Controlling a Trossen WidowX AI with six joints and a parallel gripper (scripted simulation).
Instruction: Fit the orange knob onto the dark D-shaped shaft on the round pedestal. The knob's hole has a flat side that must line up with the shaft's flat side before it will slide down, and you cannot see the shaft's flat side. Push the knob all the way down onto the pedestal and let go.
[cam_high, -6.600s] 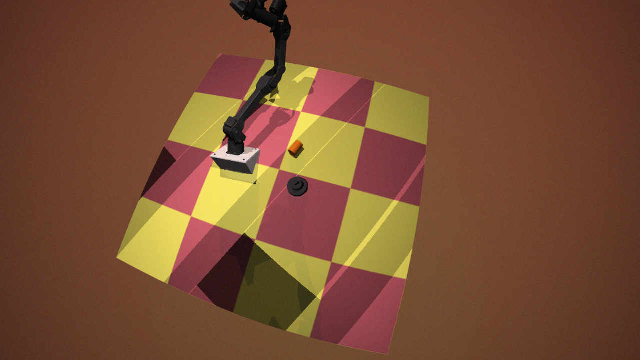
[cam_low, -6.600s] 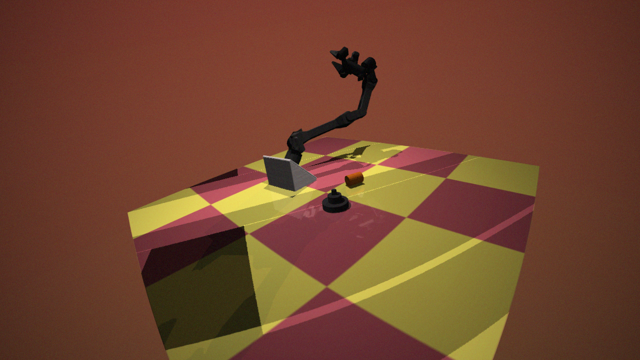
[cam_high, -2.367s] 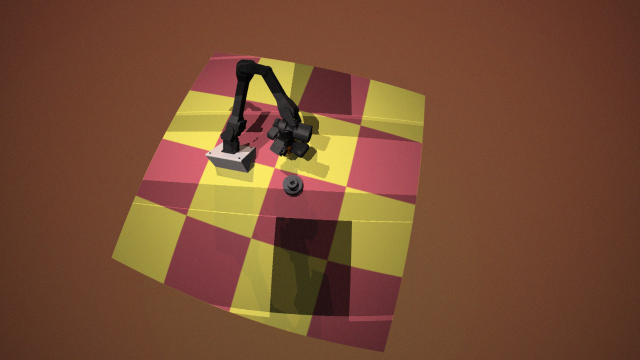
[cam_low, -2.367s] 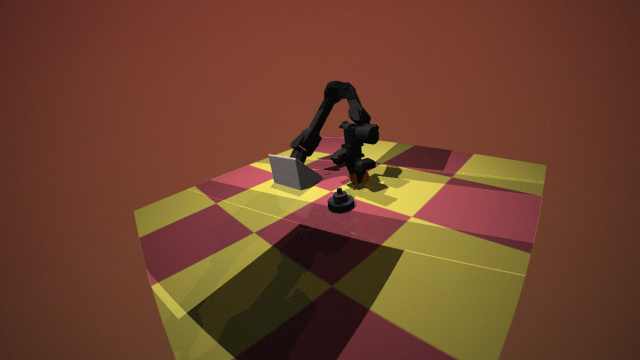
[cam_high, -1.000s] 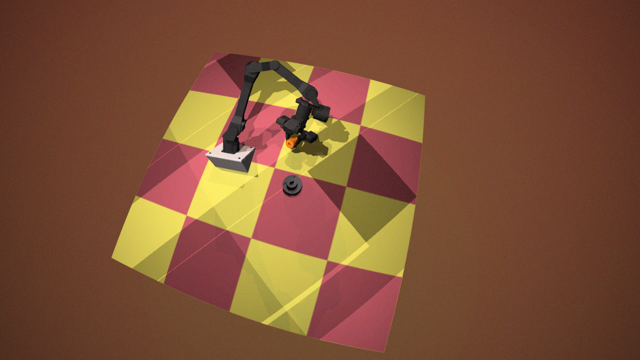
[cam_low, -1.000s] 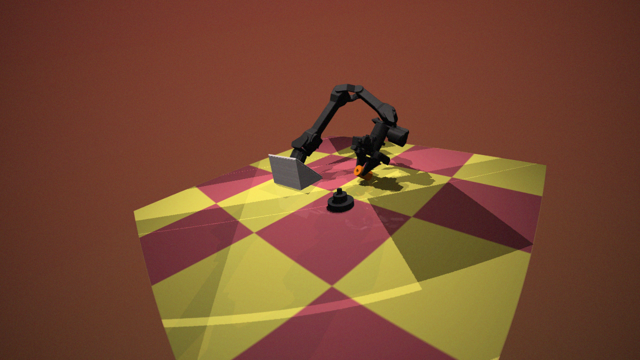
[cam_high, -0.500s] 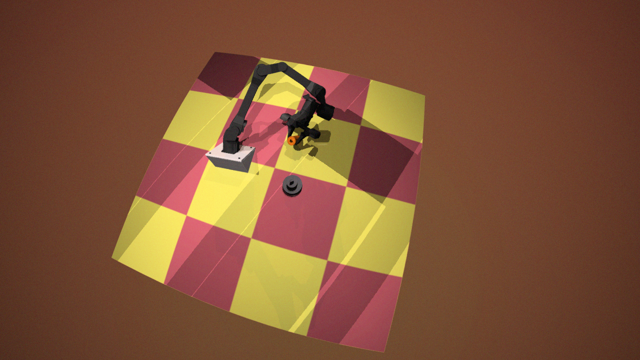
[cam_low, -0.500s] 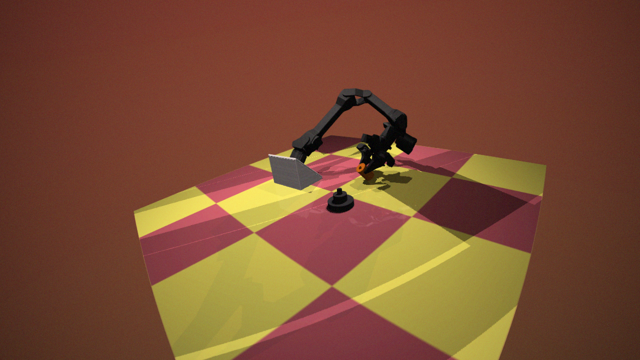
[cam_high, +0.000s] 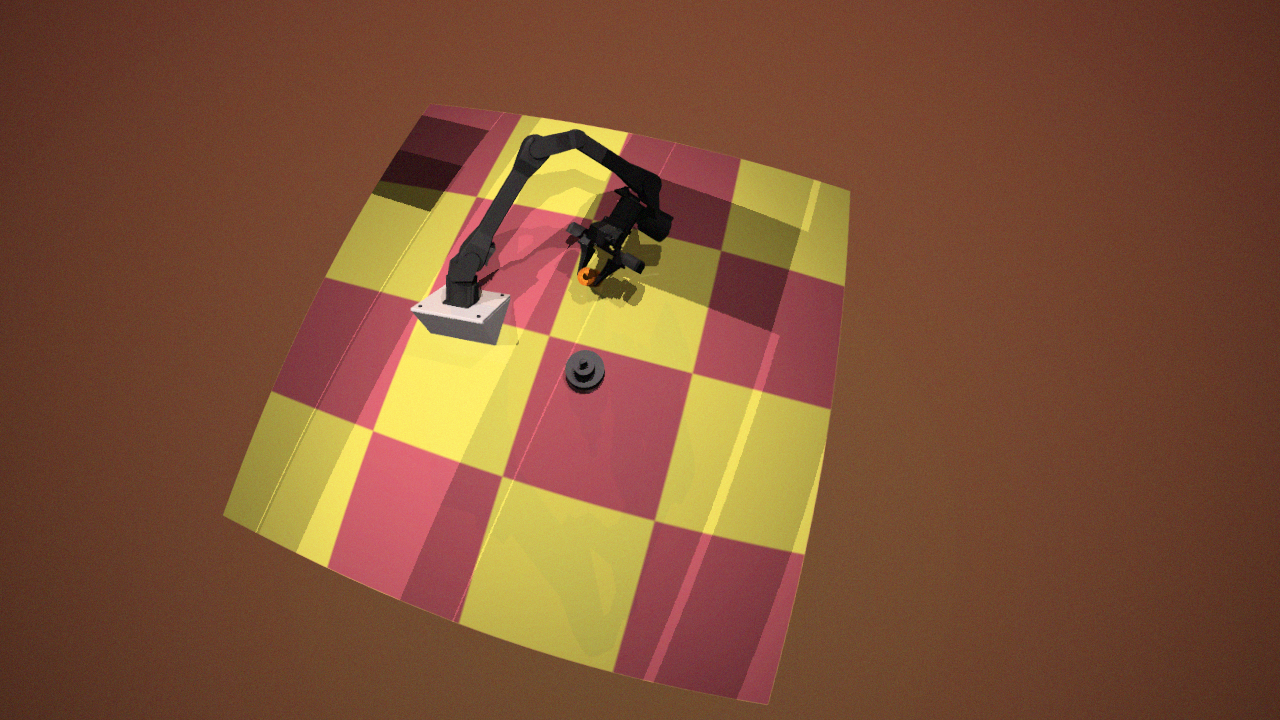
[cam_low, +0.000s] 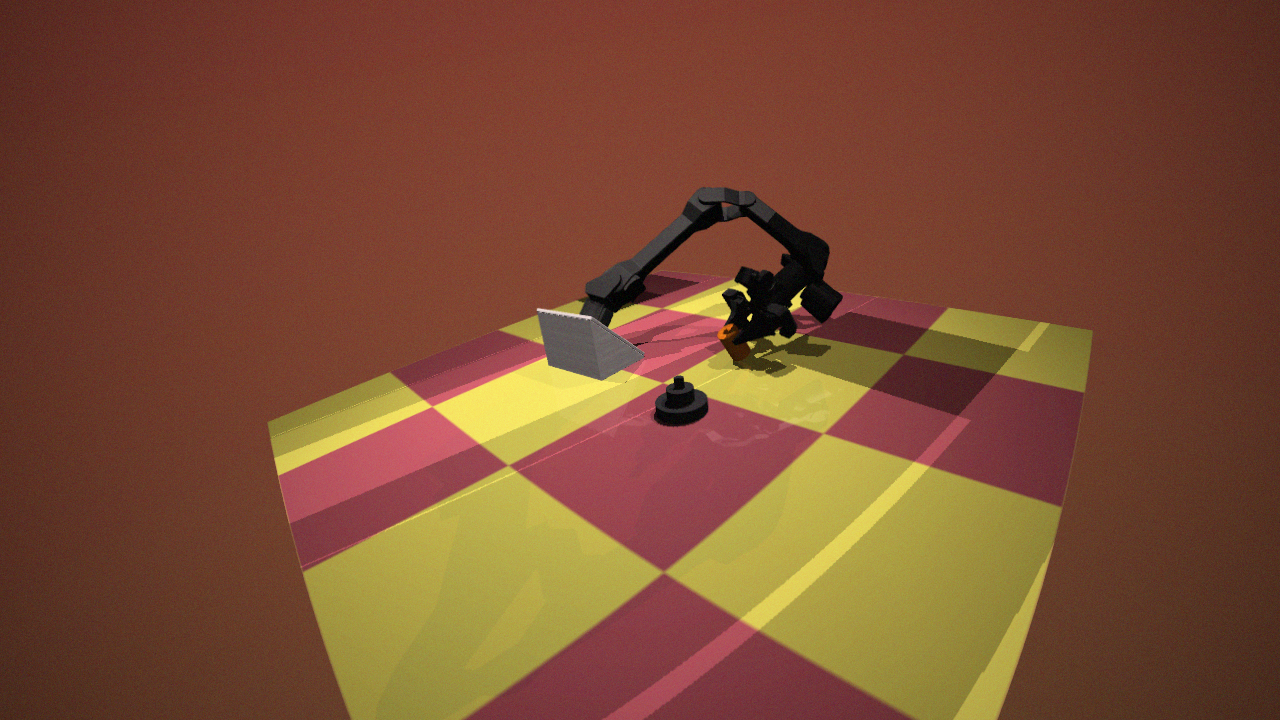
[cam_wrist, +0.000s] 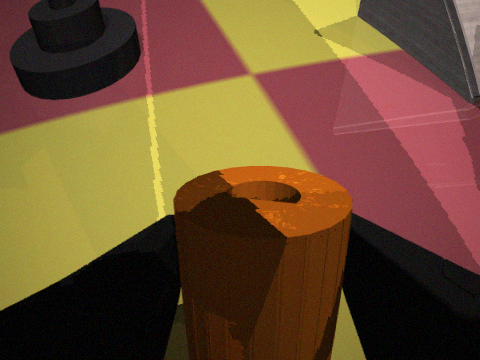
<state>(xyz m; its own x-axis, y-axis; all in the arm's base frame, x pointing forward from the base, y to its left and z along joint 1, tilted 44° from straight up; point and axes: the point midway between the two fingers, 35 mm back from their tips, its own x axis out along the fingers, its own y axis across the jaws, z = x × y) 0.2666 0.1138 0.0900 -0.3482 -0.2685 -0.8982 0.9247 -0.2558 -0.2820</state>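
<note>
Right now the orange knob is 1 cm to the left of my gripper tip, 1 cm below it and 1 cm ahead of it. Also, from my gripper tip: round dark pedestal: 19 cm to the right, 4 cm ahead, 1 cm below.
</note>
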